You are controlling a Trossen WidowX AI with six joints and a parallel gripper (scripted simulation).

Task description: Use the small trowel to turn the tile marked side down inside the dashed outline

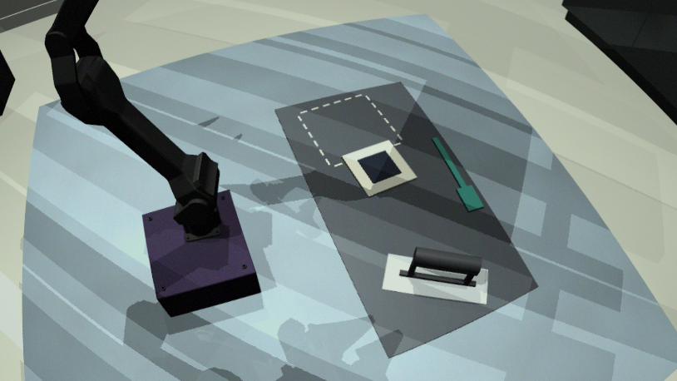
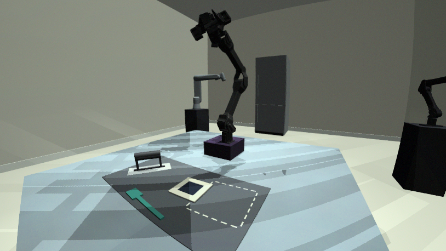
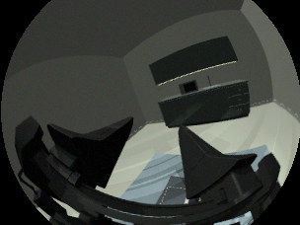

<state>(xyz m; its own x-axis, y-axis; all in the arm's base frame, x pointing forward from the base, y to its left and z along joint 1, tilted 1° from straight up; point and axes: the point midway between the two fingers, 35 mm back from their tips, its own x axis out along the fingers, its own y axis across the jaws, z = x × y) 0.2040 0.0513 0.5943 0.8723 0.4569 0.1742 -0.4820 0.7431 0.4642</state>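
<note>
Now: the trowel 170 mm ahead of my gripper tip, 260 mm to the right of it and 640 mm below it. The rest, counted from my gripper tip: teal tool (300 mm ahead, 40 mm to the right, 670 mm below); then tile (140 mm ahead, 30 mm to the left, 670 mm below).
</note>
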